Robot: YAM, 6 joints.
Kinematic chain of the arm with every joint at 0, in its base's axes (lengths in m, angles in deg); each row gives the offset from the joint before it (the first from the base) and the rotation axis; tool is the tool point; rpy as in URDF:
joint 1: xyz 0 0 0.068 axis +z
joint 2: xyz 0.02 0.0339 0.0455 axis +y
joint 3: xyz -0.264 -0.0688 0 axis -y
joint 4: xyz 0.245 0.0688 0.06 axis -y
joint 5: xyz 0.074 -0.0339 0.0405 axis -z
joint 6: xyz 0.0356 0 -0.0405 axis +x
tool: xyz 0 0 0 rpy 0 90 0
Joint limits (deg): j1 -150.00..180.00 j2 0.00..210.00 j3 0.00..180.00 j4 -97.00..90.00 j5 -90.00..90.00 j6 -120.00..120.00
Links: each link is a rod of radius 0.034 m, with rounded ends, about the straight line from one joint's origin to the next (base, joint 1, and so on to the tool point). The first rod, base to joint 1, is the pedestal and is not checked.
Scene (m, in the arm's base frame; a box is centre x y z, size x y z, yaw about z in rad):
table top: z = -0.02
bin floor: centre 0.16 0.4 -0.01 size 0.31 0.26 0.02 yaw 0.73
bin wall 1: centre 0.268 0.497 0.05 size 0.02 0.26 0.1 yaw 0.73
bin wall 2: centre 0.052 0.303 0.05 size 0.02 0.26 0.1 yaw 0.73
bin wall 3: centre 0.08 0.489 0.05 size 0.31 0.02 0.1 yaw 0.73
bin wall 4: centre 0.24 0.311 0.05 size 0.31 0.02 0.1 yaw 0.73
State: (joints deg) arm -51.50 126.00 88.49 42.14 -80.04 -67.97
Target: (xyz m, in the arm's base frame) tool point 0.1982 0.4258 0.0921
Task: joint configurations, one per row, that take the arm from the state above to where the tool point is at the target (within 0.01 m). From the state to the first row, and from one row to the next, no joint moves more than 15 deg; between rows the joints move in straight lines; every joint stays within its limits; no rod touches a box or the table.
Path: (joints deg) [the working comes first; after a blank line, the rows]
Joints at the target: 60.74 137.00 78.80 39.91 -81.62 -67.97
Straight joint move there: touches bin wall 4.

1: -38.25 124.07 90.84 35.76 -81.70 -69.51
2: -25.01 122.14 93.20 29.37 -83.36 -71.04
3: -11.76 120.21 95.55 22.99 -85.02 -72.58
4: 1.49 118.27 97.90 16.61 -86.68 -74.12
5: 14.73 116.34 100.26 10.23 -88.34 -75.66
6: 27.98 114.41 102.61 3.84 -90.00 -77.19
7: 38.90 121.94 94.67 15.87 -87.21 -74.12
8: 49.82 129.47 86.73 27.89 -84.41 -71.04
9: 60.74 137.00 78.80 39.91 -81.62 -67.97

